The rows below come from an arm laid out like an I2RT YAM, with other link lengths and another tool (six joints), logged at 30 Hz.
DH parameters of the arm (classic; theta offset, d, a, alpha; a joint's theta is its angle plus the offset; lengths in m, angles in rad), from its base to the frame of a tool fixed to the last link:
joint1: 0 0.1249 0.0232 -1.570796
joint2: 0 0 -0.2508 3.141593
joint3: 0.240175 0 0.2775 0
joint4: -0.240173 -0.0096 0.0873 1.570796
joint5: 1.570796 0.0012 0 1.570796
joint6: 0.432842 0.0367 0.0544 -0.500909
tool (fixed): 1.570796 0.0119 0 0
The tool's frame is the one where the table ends.
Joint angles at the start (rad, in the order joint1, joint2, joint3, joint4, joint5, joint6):
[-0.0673, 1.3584, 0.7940, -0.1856, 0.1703, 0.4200]
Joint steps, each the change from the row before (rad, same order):
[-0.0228, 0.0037, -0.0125, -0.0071, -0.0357, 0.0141]
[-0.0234, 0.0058, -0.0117, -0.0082, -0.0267, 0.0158]
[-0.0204, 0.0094, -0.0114, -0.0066, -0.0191, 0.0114]
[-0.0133, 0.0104, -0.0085, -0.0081, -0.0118, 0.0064]
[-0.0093, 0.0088, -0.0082, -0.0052, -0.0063, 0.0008]
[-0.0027, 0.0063, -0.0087, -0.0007, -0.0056, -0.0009]
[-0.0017, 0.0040, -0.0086, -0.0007, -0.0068, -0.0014]
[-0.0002, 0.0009, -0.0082, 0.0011, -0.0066, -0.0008]
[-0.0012, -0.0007, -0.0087, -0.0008, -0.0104, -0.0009]
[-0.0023, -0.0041, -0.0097, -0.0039, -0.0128, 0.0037]
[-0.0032, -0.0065, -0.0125, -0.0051, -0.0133, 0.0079]
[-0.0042, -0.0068, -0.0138, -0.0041, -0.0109, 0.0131]
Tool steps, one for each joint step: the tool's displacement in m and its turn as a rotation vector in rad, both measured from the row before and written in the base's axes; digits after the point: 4 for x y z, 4 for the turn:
[-0.0037, -0.0043, -0.0068, 0.0363, 0.0184, -0.0066]
[-0.0042, -0.0046, -0.0069, 0.0322, 0.0206, -0.0156]
[-0.0041, -0.0041, -0.0072, 0.0247, 0.0234, -0.0155]
[-0.0035, -0.0025, -0.0062, 0.0166, 0.0244, -0.0102]
[-0.0030, -0.0019, -0.0052, 0.0086, 0.0211, -0.0058]
[-0.0022, -0.0002, -0.0044, 0.0062, 0.0150, 0.0015]
[-0.0021, 0.0001, -0.0038, 0.0065, 0.0125, 0.0036]
[-0.0017, 0.0005, -0.0027, 0.0059, 0.0072, 0.0045]
[-0.0021, 0.0004, -0.0026, 0.0090, 0.0075, 0.0058]
[-0.0028, 0.0006, -0.0023, 0.0138, 0.0072, 0.0024]
[-0.0038, 0.0008, -0.0027, 0.0170, 0.0082, -0.0017]
[-0.0042, 0.0007, -0.0029, 0.0181, 0.0080, -0.0085]

